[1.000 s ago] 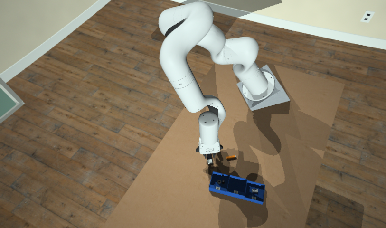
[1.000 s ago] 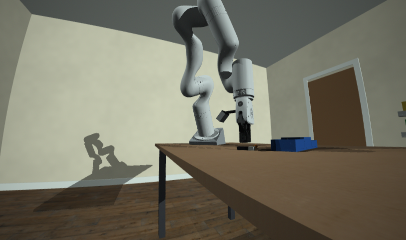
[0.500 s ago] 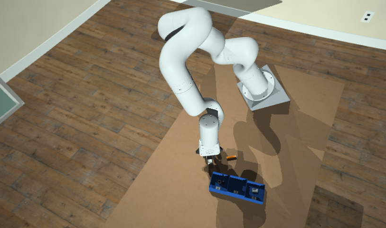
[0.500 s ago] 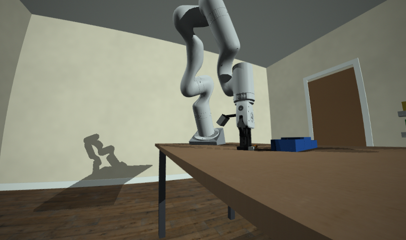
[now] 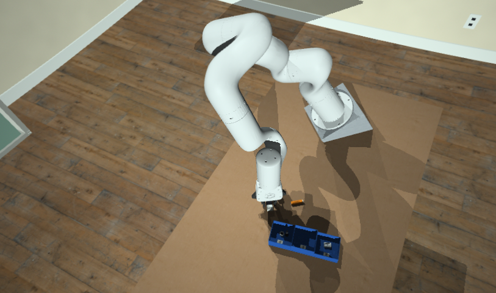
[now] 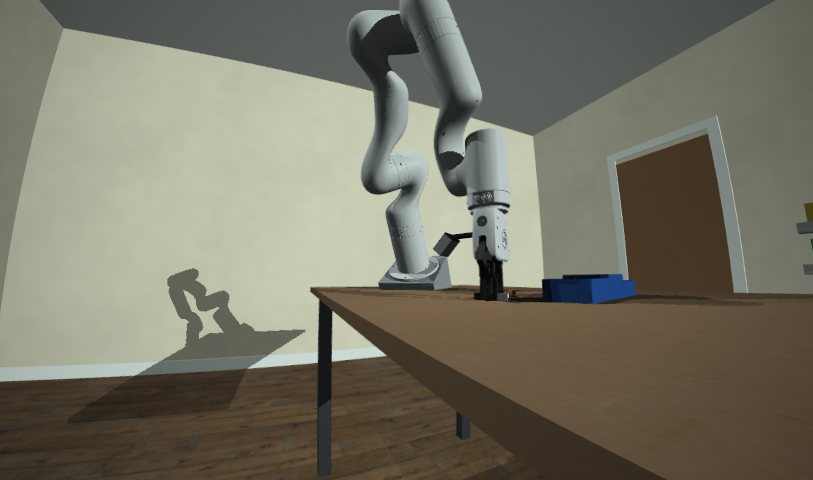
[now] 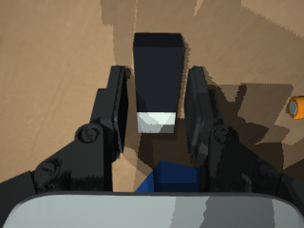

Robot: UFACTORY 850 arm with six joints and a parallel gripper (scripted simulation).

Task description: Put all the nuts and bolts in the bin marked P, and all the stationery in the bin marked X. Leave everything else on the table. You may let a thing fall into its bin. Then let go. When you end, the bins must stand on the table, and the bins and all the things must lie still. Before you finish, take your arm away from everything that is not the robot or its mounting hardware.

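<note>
Now: the black-and-white block 20 mm below my hand and 10 mm ahead of it. From my hand the other things lie so: black bolt: 120 mm to the left, 90 mm ahead; nut: 100 mm to the left, 100 mm ahead, 10 mm below; orange cylinder: 100 mm to the left, 50 mm behind, 20 mm below.
</note>
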